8 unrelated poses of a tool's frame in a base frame.
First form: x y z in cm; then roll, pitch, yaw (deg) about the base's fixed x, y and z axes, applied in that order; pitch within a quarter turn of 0, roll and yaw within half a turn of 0.
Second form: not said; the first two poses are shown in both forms.
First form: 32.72 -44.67 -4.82 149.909 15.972 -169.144
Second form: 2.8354 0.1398 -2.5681 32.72 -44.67 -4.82
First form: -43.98 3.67 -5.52 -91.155 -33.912 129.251
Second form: 2.5706 -0.8968 1.5976 -43.98 3.67 -5.52
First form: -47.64 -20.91 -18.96 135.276 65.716 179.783
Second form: 2.1428 0.7080 -1.9656 -47.64 -20.91 -18.96
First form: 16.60 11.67 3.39 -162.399 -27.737 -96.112
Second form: 1.6684 0.2562 2.6303 16.60 11.67 3.39
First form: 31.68 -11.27 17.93 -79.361 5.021 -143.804
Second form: -2.9232 0.6033 1.3456 31.68 -11.27 17.93
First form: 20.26 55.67 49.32 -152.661 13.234 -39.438
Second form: 0.7095 0.1351 -2.6314 20.26 55.67 49.32
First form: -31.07 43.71 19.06 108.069 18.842 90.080
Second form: -1.5751 1.2559 2.8168 -31.07 43.71 19.06
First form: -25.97 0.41 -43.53 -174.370 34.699 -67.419
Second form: 1.2469 -0.1273 -2.5408 -25.97 0.41 -43.53
